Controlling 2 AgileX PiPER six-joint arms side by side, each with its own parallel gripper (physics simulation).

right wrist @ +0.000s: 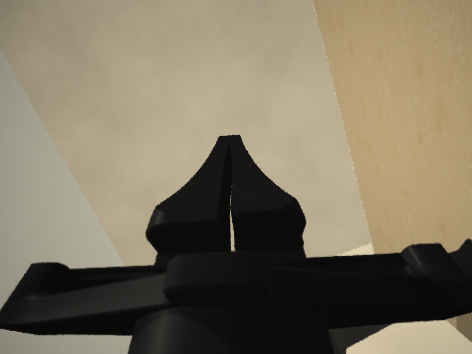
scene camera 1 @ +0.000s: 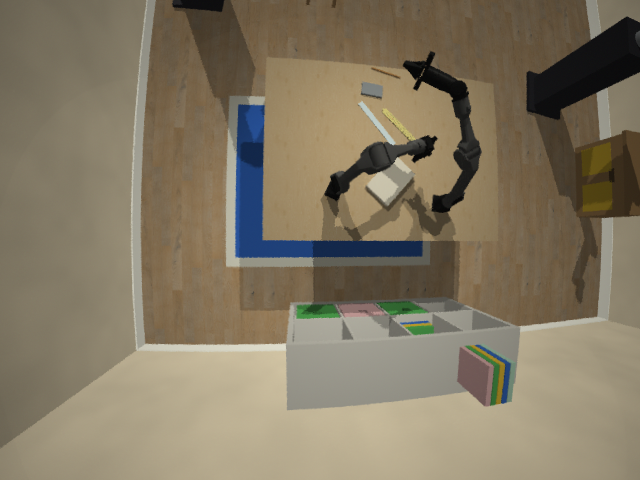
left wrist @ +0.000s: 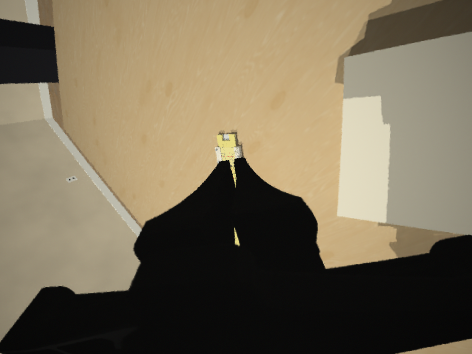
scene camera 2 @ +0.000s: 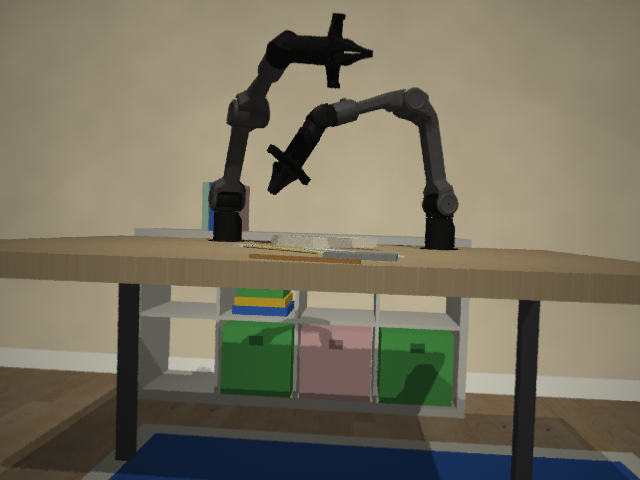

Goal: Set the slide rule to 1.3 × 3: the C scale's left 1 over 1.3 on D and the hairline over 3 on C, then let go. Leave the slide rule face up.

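The yellow slide rule [scene camera 1: 397,123] [scene camera 2: 273,249] [left wrist: 226,141] lies on the table; its scale marks and hairline are too small to read. In the left wrist view its near end, with pale pieces at both sides, shows just beyond the fingertips. My left gripper [scene camera 1: 429,147] [scene camera 2: 273,191] [left wrist: 234,172] is shut and empty, raised above the table over the rule's end, and hides part of the rule. My right gripper [scene camera 1: 406,64] [scene camera 2: 370,53] [right wrist: 230,148] is shut and empty, held high above the table, well away from the rule.
A pale blue strip [scene camera 1: 376,121] lies beside the rule. A whitish block [scene camera 1: 388,184] [scene camera 2: 320,241] [left wrist: 430,145] lies near the arm bases. A grey block [scene camera 1: 371,89] [scene camera 2: 361,256] and a thin brown stick [scene camera 1: 385,72] [scene camera 2: 305,258] lie near the opposite table edge.
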